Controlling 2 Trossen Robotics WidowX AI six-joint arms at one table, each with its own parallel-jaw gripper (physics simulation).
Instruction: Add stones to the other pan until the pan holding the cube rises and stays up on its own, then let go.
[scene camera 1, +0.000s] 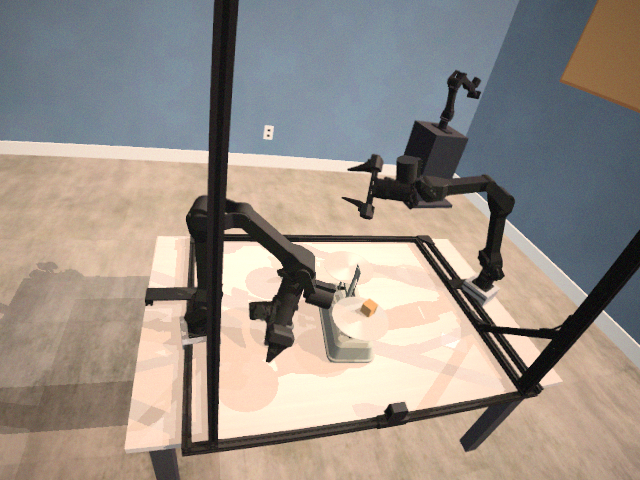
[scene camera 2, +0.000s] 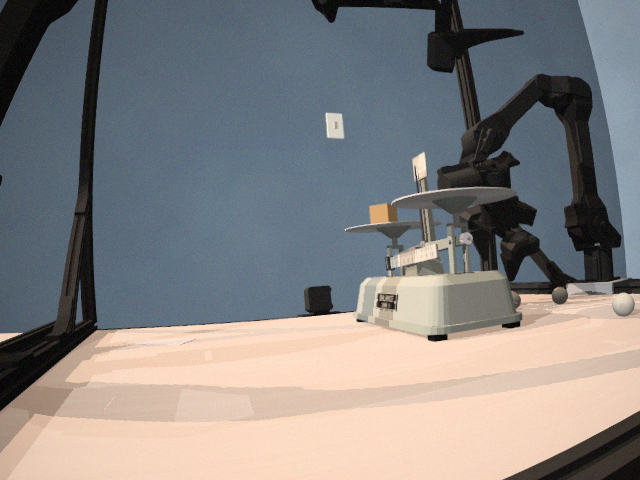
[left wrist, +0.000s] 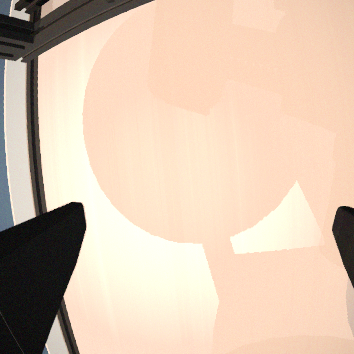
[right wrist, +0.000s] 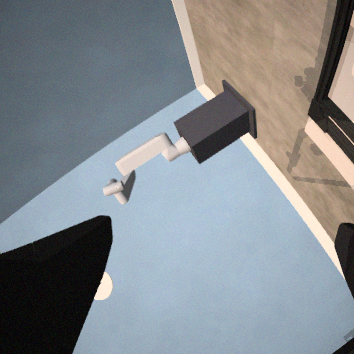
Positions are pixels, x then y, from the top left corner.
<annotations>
My left gripper (scene camera 1: 266, 353) is 96 cm from the lens. My right gripper (scene camera 1: 344, 183) is 112 cm from the lens. A grey balance scale (scene camera 1: 347, 267) is 110 cm from the lens.
</annotations>
